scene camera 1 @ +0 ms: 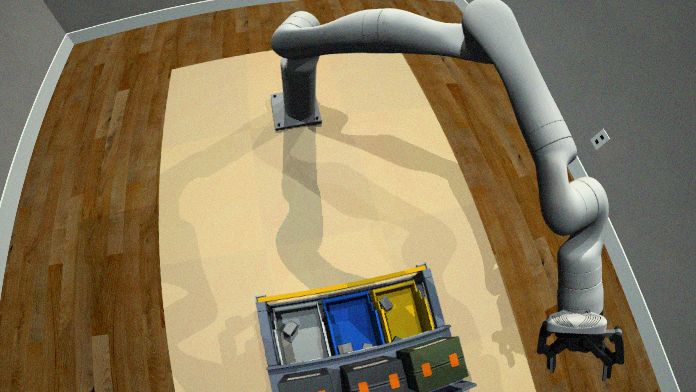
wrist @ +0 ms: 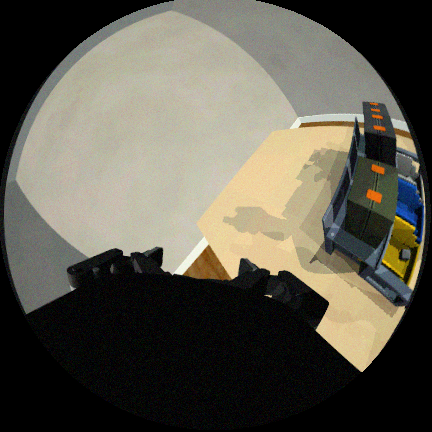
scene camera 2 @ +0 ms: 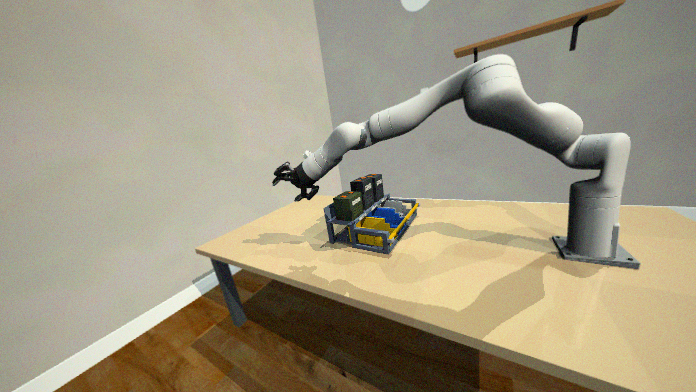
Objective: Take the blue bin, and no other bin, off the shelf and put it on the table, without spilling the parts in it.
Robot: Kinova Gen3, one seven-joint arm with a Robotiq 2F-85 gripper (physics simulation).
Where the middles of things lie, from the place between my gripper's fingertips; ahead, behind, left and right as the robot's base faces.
Scene:
The yellow bin (scene camera 1: 410, 315) is 160 mm behind my hand, 260 mm to the right of it and 230 mm below it. Round my hand: grey bin (scene camera 1: 308, 341): 120 mm behind, 480 mm to the right, 230 mm below; blue bin (scene camera 1: 351, 318): 140 mm behind, 370 mm to the right, 230 mm below.

